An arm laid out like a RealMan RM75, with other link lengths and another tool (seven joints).
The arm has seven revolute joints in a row. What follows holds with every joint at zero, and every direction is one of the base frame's.
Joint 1 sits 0.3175 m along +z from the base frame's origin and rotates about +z.
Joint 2 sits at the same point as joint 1 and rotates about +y.
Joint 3 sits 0.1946 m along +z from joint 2 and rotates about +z.
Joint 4 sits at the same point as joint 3 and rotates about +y.
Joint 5 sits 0.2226 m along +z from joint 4 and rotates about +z.
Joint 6 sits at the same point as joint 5 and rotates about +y.
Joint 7 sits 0.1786 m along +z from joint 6 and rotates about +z.
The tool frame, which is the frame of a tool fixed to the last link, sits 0.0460 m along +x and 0.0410 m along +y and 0.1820 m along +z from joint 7; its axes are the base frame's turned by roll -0.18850, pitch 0.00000 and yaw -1.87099 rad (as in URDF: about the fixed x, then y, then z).
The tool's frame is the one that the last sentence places.
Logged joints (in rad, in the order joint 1, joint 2, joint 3, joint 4, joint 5, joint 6, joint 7), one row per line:
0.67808 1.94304 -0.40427 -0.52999 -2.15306 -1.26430 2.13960
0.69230 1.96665 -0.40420 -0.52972 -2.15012 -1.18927 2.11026
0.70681 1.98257 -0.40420 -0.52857 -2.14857 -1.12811 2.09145
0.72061 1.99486 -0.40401 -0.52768 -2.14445 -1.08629 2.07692
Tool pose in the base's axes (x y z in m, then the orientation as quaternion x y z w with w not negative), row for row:
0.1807 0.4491 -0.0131 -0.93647 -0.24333 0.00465 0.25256
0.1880 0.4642 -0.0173 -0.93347 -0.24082 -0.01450 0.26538
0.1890 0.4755 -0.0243 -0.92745 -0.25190 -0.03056 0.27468
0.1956 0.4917 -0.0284 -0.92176 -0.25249 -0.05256 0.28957
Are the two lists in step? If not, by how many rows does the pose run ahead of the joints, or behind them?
The pose runs 2 rows behind the joints: the pose in row i belongs to the joints in row i - 2.
